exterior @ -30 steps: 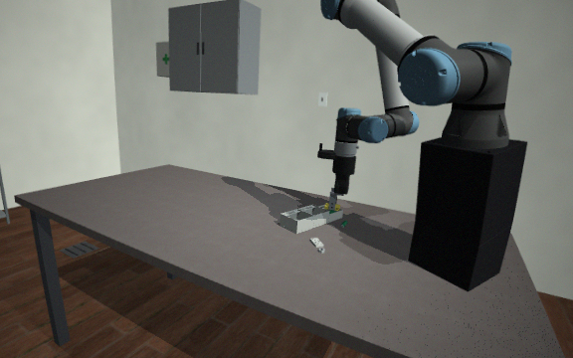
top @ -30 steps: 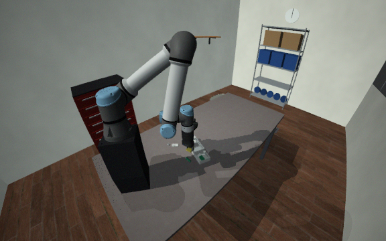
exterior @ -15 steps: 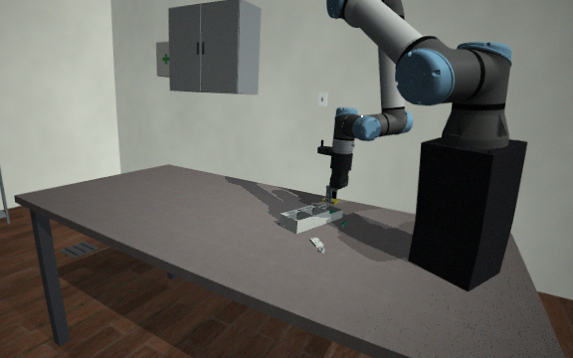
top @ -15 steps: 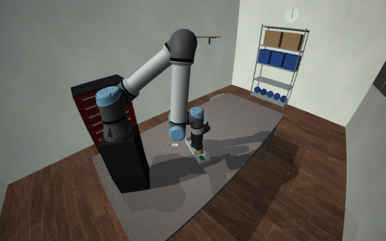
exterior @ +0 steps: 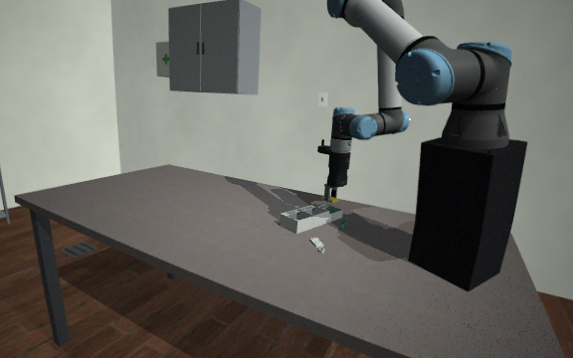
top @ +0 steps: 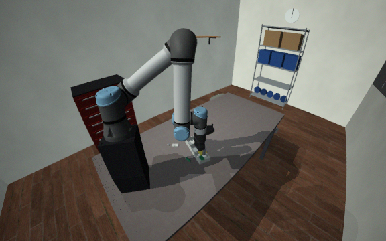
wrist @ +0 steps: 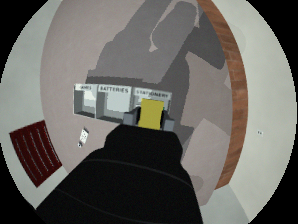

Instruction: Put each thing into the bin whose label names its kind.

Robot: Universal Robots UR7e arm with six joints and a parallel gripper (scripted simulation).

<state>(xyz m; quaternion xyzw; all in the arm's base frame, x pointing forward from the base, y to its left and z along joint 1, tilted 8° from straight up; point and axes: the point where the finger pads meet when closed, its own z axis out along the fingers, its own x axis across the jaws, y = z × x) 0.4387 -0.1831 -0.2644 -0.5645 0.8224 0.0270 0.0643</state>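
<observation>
Now: the slim green thing 8 cm below my hand, 8 cm behind it and 6 cm to the left of it. Also, from my hand: yellow block 1 cm below.
</observation>
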